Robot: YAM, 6 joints.
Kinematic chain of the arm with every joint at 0, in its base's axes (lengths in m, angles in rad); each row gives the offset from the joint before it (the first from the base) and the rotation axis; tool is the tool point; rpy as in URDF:
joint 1: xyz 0 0 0.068 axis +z
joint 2: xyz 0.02 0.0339 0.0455 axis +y
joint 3: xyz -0.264 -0.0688 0 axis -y
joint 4: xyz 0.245 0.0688 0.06 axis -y
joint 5: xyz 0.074 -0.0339 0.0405 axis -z
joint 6: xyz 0.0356 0 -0.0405 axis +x
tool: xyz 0 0 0 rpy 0 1.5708 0
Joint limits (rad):
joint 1: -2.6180..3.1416
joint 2: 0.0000..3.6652
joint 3: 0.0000..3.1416
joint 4: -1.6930..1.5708
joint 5: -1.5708..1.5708
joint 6: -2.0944..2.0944
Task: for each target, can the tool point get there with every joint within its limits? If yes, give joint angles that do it. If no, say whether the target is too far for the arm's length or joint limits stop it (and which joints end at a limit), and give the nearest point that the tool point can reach.
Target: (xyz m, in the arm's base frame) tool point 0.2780 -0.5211 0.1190
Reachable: yes | joints -1.1359 2.9178 2.7238 -0.6264 -1.1513 0.1837
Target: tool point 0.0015 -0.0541 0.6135
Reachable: yes | joints -0.8947 1.1357 2.2780 -0.9962 1.1622 -1.5976
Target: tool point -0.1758 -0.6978 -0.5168
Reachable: no: too far | nearest point -0.1215 -0.4821 -0.2815 | short by 0.324 m
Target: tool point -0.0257 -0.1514 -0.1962
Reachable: yes | joints -1.9036 3.0895 0.8245 0.4753 -0.7853 1.3921
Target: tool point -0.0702 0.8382 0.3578
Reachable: no: too far | nearest point -0.0517 0.6177 0.2920 | short by 0.231 m
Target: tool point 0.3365 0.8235 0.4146
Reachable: no: too far | nearest point 0.2313 0.5660 0.3183 | short by 0.294 m
